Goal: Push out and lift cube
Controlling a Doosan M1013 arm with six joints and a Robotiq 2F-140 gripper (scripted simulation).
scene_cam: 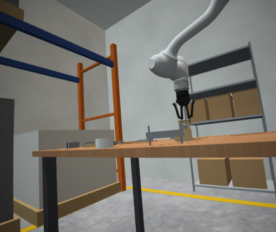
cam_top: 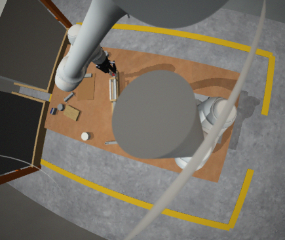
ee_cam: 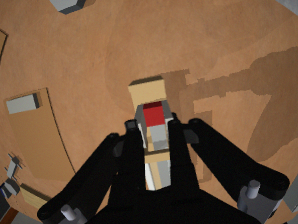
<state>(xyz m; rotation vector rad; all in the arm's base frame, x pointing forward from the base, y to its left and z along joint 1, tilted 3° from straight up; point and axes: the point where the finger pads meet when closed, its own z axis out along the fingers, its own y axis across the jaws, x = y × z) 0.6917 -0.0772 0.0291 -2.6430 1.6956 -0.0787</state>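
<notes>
My hand is 3 cm above the red cube. The rest, counted from my hand: channel: 5 cm behind, 12 cm to the left, 3 cm below; flat tan block: 28 cm ahead, 41 cm to the left, 7 cm below; grey hexagonal block: 18 cm ahead, 16 cm to the right, 7 cm below.
</notes>
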